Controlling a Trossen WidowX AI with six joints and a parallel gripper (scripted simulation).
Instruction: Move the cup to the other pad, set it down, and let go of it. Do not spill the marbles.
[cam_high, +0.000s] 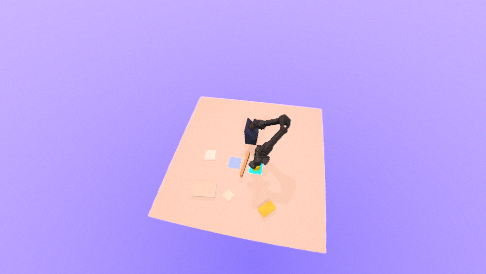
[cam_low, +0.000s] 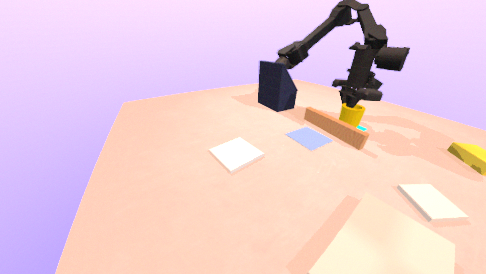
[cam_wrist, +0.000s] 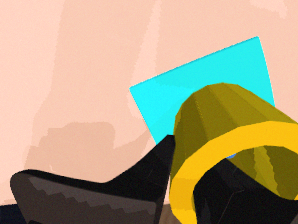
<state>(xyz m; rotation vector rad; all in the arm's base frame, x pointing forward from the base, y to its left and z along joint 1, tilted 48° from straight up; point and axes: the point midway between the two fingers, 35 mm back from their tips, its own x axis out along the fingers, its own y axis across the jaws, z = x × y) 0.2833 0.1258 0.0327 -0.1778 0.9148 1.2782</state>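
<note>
The yellow cup is 20 mm to the right of my gripper tip and 20 mm ahead of it. From my gripper tip the other things lie so: orange bar (110 mm to the right, 30 mm below, 20 mm ahead); then cyan pad (50 mm below, 20 mm to the right, 20 mm ahead); then pale slab (380 mm to the right, 280 mm ahead, 30 mm below).
</note>
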